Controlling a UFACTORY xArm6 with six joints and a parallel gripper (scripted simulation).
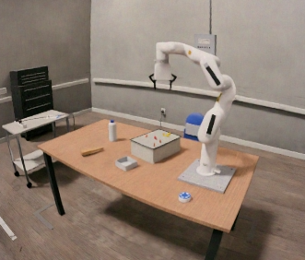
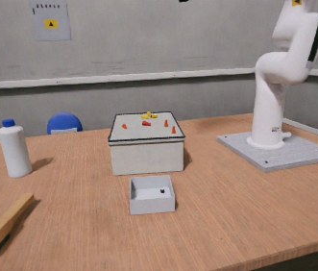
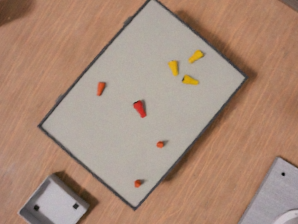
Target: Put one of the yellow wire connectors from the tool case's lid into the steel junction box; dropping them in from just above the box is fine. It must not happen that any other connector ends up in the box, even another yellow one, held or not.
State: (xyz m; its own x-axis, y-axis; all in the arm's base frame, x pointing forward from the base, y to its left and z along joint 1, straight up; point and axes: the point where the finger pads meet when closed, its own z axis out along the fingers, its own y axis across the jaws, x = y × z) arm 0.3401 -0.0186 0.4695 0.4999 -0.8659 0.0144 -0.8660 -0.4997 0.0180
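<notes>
The grey tool case lies 40 cm below my hand, 8 cm ahead of it and 7 cm to the right of it. The rest, counted from my hand: white bottle 48 cm ahead, 40 cm below, 6 cm to the right; then white round object 47 cm below, 34 cm behind, 33 cm to the left; then wooden brush 47 cm below, 45 cm ahead, 22 cm to the left.
</notes>
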